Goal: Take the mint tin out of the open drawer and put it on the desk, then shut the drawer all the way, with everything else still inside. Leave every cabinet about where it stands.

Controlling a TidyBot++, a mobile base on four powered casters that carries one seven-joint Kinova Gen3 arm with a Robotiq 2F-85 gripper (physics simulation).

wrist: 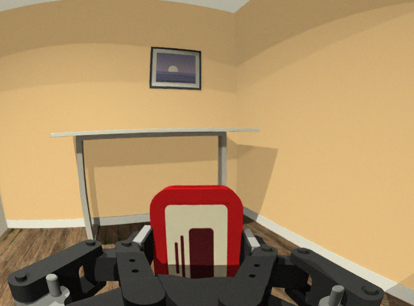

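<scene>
A red mint tin [234, 215] with rounded corners and a cream label with dark red marks stands upright in the lower middle of the wrist view. My gripper [196, 240] is shut on the tin, with one finger on each side of it. The tin's lower end is hidden behind the gripper. A desk [155, 133] with a thin light top and grey legs stands ahead, beyond the tin, against the back wall. It is seen nearly edge-on, so the surface of its top does not show. The drawer does not show in the view.
The back wall [115, 110] and the right wall [330, 130] meet in a corner to the right of the desk. A framed picture [176, 68] hangs above the desk. A wooden floor [45, 240] shows at the lower left, with a white skirting board [45, 223] behind it.
</scene>
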